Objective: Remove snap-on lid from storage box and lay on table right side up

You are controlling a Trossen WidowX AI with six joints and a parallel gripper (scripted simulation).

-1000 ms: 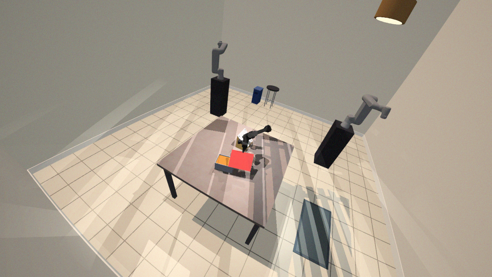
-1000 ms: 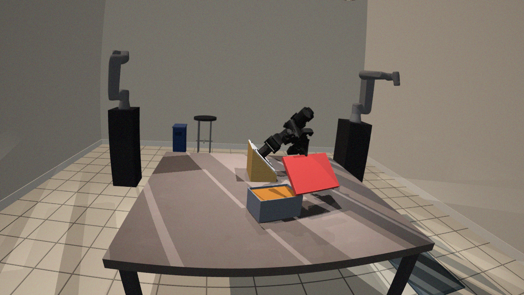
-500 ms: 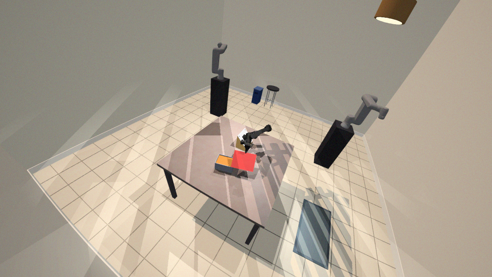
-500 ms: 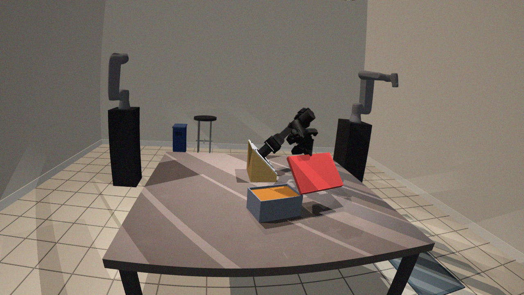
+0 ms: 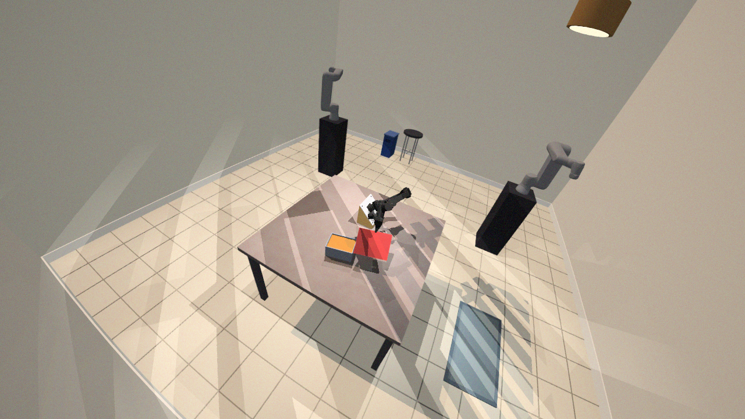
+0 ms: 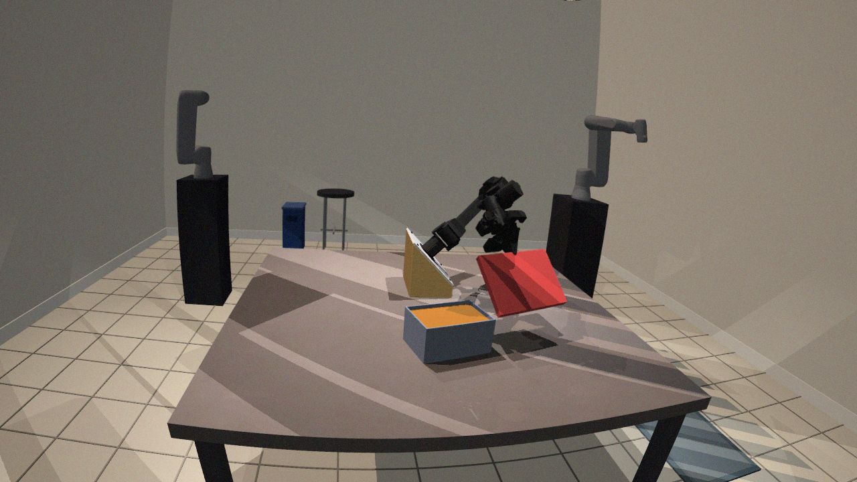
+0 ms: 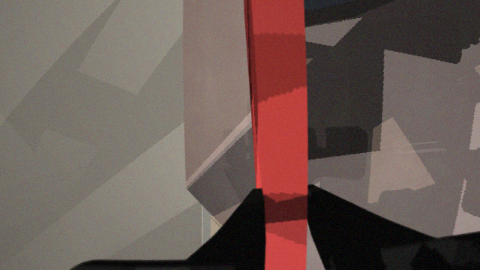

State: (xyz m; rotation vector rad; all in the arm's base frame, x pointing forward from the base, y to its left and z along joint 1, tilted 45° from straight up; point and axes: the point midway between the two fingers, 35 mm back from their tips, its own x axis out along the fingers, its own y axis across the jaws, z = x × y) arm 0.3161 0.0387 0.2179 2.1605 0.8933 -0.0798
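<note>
Now: gripper tip 60 mm short of the snap-on lid, 50 mm above it and 20 mm to the right of it. Also, from my gripper tip: storage box (200 mm to the right, 180 mm below, 110 mm ahead).
</note>
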